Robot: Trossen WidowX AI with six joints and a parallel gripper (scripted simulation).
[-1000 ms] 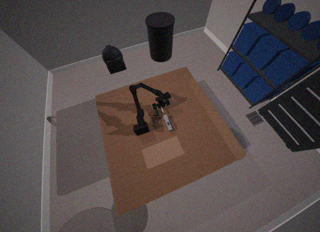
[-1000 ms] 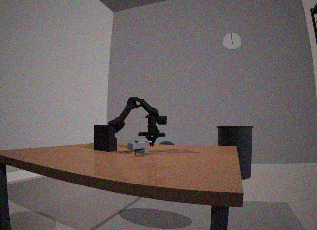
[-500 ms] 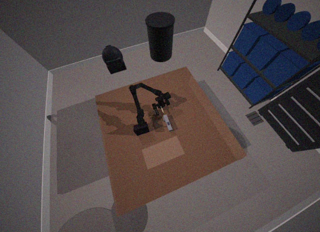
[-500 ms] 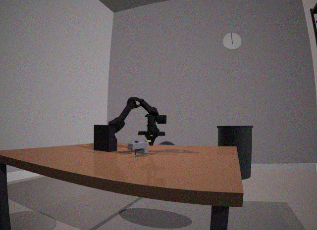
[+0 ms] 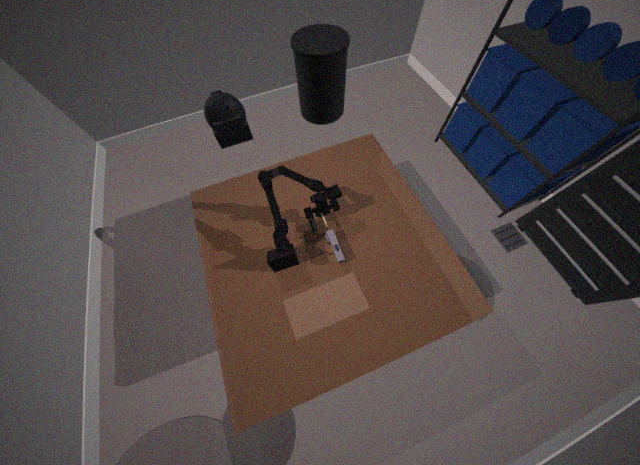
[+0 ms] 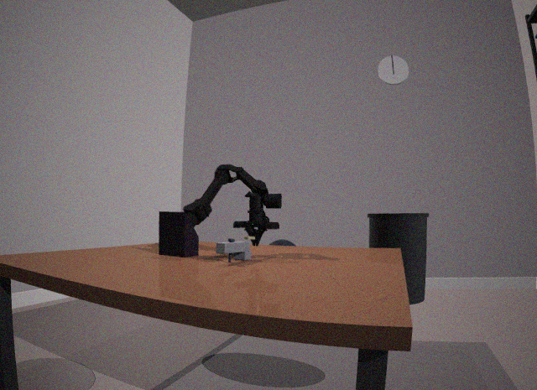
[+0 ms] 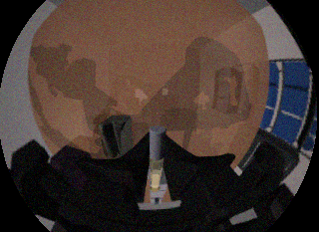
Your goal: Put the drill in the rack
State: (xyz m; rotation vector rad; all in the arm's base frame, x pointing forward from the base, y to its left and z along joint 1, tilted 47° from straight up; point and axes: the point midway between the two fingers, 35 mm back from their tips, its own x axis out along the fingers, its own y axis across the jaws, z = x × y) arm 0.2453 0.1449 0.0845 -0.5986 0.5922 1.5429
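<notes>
Now: gripper tip 4 cm to the left of the drill and 4 cm below it. From my gripper tip the other things lie so: thin dark pin 22 cm to the right, 2 cm ahead, 1 cm above; greenish rack 6 cm behind, 3 cm to the right, 2 cm below; light grey block 19 cm to the right, 2 cm ahead.
</notes>
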